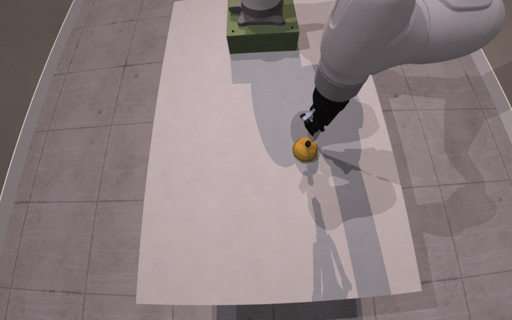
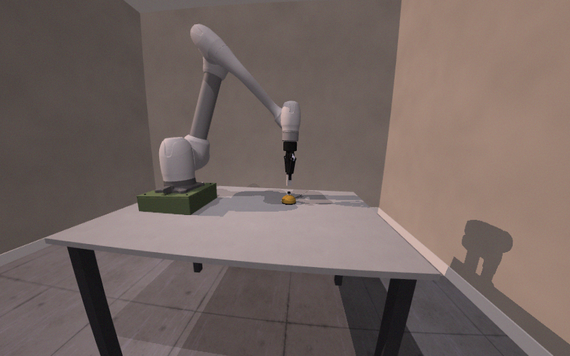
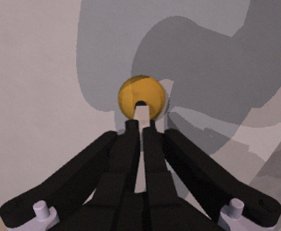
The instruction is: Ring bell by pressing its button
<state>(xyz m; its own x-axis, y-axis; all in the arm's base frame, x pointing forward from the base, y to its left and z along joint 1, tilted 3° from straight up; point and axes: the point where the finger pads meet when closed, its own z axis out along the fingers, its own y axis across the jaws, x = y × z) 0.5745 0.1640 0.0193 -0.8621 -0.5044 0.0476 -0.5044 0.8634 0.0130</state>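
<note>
The bell button lies 80 mm below my hand. The rest, counted from my hand: bell (100 mm below).
</note>
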